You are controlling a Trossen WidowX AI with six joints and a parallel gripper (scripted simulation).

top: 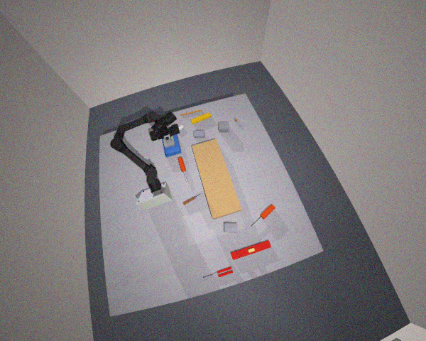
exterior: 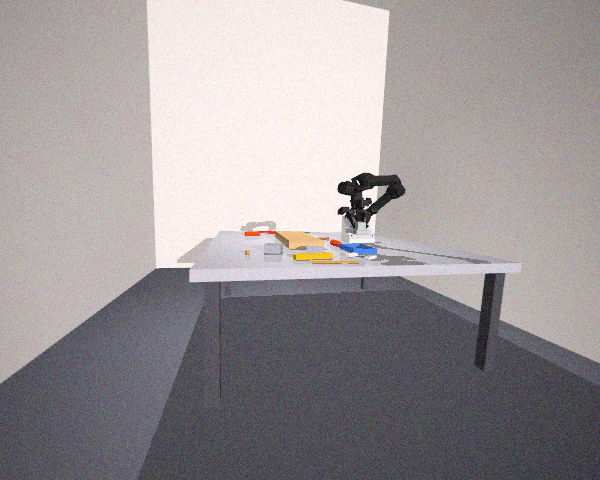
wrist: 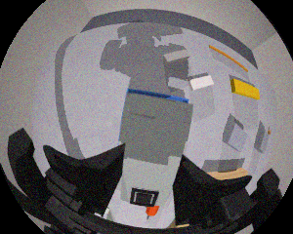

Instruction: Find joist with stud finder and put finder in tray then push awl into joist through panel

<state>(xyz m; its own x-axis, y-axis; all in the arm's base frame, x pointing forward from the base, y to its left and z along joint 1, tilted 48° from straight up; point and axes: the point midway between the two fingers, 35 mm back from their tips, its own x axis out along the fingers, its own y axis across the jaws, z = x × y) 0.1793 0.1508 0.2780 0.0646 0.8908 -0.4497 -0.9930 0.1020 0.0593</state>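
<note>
Right now the green light is 4 cm to the right of my gripper tip and 3 cm above it. Also, from my gripper tip: grey stud finder: 2 cm to the right, 2 cm above; yellow bar: 28 cm ahead, 13 cm to the left, 10 cm below; blue tray: 1 cm to the right, 10 cm below.
</note>
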